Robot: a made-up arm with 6 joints. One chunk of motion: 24 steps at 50 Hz.
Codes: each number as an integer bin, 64 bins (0 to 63) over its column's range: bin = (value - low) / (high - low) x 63, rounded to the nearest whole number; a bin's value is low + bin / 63 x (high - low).
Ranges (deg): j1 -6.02..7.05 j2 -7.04..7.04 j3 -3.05..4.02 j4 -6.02..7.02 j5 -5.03..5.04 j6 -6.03..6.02
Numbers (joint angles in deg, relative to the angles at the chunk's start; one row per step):
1: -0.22 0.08 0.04 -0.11 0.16 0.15
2: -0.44 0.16 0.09 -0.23 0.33 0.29
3: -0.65 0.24 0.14 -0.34 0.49 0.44
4: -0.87 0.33 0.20 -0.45 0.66 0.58
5: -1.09 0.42 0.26 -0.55 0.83 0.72
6: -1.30 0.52 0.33 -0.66 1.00 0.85
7: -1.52 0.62 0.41 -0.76 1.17 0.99
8: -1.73 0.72 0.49 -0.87 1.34 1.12
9: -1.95 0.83 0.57 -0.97 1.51 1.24
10: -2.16 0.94 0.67 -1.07 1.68 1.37
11: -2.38 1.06 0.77 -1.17 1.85 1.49
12: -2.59 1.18 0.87 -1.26 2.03 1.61
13: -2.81 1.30 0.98 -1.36 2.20 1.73
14: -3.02 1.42 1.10 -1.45 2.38 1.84
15: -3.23 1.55 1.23 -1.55 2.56 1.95
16: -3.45 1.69 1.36 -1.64 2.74 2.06
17: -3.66 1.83 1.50 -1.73 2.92 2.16
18: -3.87 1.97 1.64 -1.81 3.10 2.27
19: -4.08 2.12 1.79 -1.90 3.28 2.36
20: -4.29 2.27 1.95 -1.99 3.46 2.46
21: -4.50 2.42 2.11 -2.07 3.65 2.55
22: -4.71 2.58 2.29 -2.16 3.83 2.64
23: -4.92 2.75 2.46 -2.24 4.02 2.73
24: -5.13 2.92 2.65 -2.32 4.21 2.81
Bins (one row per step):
1: 28 32 28 29 32 32
2: 27 32 28 28 34 33
3: 26 33 28 27 35 34
4: 25 33 29 27 36 35
5: 24 33 29 26 37 35
6: 23 34 30 26 38 36
7: 22 34 31 25 39 37
8: 21 35 32 25 40 37
9: 20 35 32 24 41 38
10: 19 36 33 24 42 39
11: 18 36 34 23 43 39
12: 17 37 35 23 44 40
13: 15 37 36 23 45 41
14: 14 38 37 22 46 41
15: 13 38 38 22 47 42
16: 12 39 39 21 49 42
17: 11 40 41 21 50 43
18: 10 40 42 20 51 43
19: 9 41 43 20 52 44
20: 8 42 45 19 53 44
21: 7 42 46 19 54 45
22: 6 43 48 19 55 45
23: 5 44 49 18 57 46
24: 4 45 51 18 58 46

